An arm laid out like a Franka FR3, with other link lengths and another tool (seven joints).
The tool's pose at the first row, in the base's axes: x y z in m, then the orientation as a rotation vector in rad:
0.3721, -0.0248, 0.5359, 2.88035, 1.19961, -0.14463
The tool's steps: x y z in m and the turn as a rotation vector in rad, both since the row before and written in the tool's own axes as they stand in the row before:
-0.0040, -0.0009, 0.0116, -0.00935, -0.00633, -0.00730
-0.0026, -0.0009, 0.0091, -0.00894, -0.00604, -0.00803
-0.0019, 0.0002, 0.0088, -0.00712, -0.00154, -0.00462
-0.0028, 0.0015, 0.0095, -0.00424, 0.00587, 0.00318
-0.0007, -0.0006, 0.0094, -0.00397, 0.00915, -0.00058
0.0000, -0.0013, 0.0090, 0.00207, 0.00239, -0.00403
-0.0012, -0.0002, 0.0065, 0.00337, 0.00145, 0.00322
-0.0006, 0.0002, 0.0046, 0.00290, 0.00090, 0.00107
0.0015, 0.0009, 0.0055, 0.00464, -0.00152, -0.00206
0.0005, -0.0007, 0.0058, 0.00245, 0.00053, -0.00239
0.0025, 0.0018, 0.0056, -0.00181, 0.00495, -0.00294
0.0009, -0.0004, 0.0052, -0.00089, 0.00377, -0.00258
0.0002, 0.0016, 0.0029, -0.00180, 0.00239, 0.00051
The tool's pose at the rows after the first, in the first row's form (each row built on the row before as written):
0.3677, -0.0276, 0.5247, 2.86563, 1.20661, -0.14774
0.3646, -0.0294, 0.5159, 2.85096, 1.21473, -0.15070
0.3628, -0.0316, 0.5073, 2.84165, 1.21916, -0.14839
0.3613, -0.0354, 0.4982, 2.84232, 1.21450, -0.13728
0.3598, -0.0362, 0.4889, 2.84239, 1.21591, -0.12188
0.3584, -0.0360, 0.4799, 2.84281, 1.22274, -0.12000
0.3571, -0.0372, 0.4735, 2.84812, 1.21935, -0.12002
0.3566, -0.0381, 0.4690, 2.85157, 1.21881, -0.12058
0.3580, -0.0380, 0.4634, 2.85369, 1.22285, -0.12578
0.3575, -0.0375, 0.4576, 2.85461, 1.22710, -0.12669
0.3602, -0.0373, 0.4518, 2.85343, 1.23169, -0.11860
0.3602, -0.0367, 0.4465, 2.85273, 1.23581, -0.11276
0.3613, -0.0378, 0.4436, 2.85249, 1.23496, -0.10820

